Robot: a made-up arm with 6 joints. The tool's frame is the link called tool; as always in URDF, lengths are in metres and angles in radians.
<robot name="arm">
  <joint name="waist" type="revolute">
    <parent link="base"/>
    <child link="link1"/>
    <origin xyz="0 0 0.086" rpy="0 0 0"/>
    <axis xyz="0 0 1"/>
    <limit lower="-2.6" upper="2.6"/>
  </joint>
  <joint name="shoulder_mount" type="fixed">
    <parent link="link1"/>
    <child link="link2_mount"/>
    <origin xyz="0.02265 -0.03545 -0.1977" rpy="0 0 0"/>
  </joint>
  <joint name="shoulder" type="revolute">
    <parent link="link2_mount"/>
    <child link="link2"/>
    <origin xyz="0.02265 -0.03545 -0.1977" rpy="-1.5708 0 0"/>
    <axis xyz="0 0 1"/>
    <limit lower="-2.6" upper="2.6"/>
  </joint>
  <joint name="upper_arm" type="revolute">
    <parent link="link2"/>
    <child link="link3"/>
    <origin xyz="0.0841 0.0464 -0.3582" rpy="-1.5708 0 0"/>
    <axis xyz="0 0 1"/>
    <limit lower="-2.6" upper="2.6"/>
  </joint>
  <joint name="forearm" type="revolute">
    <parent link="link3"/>
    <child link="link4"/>
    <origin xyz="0.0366 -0.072 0.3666" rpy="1.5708 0 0"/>
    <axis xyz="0 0 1"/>
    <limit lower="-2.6" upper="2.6"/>
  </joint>
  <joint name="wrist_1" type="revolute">
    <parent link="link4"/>
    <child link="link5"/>
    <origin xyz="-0.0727 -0.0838 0.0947" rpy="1.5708 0 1.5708"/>
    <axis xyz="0 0 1"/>
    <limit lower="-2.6" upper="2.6"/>
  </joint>
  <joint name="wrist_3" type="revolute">
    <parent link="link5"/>
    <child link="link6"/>
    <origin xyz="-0.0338 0.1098 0.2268" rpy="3.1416 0 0"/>
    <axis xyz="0 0 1"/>
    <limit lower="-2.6" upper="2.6"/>
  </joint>
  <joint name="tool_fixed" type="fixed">
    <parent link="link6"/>
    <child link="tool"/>
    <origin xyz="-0.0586 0.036 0.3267" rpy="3.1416 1.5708 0"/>
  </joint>
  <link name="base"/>
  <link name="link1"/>
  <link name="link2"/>
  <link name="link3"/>
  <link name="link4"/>
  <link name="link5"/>
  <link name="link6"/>
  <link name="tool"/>
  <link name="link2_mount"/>
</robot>
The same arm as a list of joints. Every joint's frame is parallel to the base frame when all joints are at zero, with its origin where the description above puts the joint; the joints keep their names.
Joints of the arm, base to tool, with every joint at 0 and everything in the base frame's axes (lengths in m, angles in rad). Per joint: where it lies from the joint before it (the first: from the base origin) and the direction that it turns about. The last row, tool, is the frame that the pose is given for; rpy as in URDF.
waist: offset 0 0 0.086 axis 0 0 1
shoulder: offset 0.0453 -0.0709 -0.3954 axis 0 1 0
upper_arm: offset 0.0841 -0.3582 -0.0464 axis 0 0 -1
forearm: offset 0.0366 0.072 -0.3666 axis 0 1 0
wrist_1: offset -0.0727 0.0947 0.0838 axis 1 0 0
wrist_3: offset 0.2268 0.1098 0.0338 axis -1 0 0
tool: offset -0.3267 -0.036 0.0586 rpy 0 0 0
Joint limits (rad, base to tool): -2.6..2.6 -2.6..2.6 -2.6..2.6 -2.6..2.6 -2.6..2.6 -2.6..2.6

